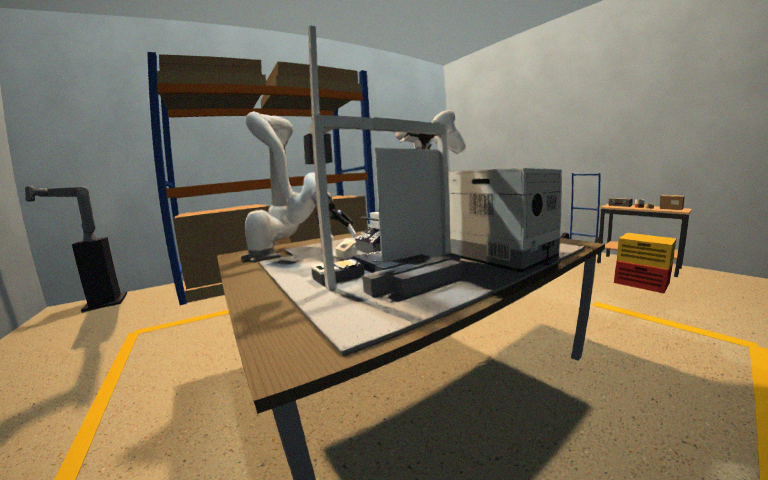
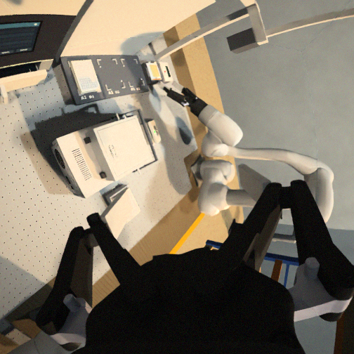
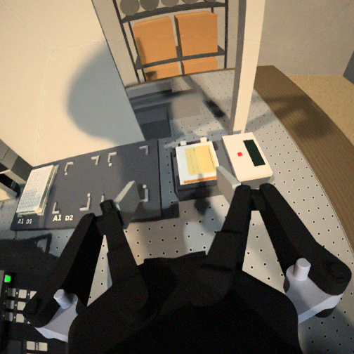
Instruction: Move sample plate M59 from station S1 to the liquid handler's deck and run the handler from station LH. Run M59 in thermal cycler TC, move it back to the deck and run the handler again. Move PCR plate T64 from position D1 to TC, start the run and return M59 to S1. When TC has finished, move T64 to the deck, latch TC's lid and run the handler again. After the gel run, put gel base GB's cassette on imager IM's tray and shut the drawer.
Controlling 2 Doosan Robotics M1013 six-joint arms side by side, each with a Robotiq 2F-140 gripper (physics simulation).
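Places are measured from the left arm's base along level axes (x ahead, y left, z up), in metres.
Where they show: right gripper, between the fingertips: (image 1: 343, 238); right arm's base, origin of its link: (image 1: 262, 256).
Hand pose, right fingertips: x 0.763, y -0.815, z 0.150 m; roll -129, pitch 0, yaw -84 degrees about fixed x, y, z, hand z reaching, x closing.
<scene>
Things, the pixels of their centre, and the offset from my right fingertips. "spot": a spot on its surface instead.
- gel base GB, middle of its body: (image 1: 337, 269) 0.101 m ahead, 0.073 m right, 0.106 m down
- Imager IM, a spot on its surface: (image 1: 487, 215) spot: 0.349 m ahead, 0.507 m left, 0.074 m up
- upright frame post, middle of its body: (image 1: 323, 210) 0.216 m ahead, 0.139 m right, 0.147 m up
My left gripper (image 1: 420, 141) (image 2: 182, 188) is open and empty, high above the bench. My right gripper (image 1: 349, 226) (image 2: 166, 82) (image 3: 176, 183) is open and empty, near gel base GB (image 1: 338, 273) (image 2: 151, 79) (image 3: 200, 190). The yellow cassette (image 2: 154, 71) (image 3: 200, 159) lies on GB. A pale plate (image 2: 85, 76) (image 3: 37, 190) sits at D1 of the dark deck (image 2: 105, 89) (image 3: 117, 175); its name is unreadable. Cycler TC (image 2: 122, 145) has its lid down; its latch state is unclear. Imager IM (image 1: 487, 215) (image 2: 55, 22) has its drawer (image 2: 25, 83) out. Any plate on S1 is hidden or unclear.
A white box with a dark display (image 2: 166, 72) (image 3: 247, 156) adjoins GB. A small box with a green light (image 2: 154, 131) lies beside TC. An upright frame post (image 1: 321, 198) (image 3: 245, 65) and a grey panel (image 1: 410, 203) stand close to the deck.
</scene>
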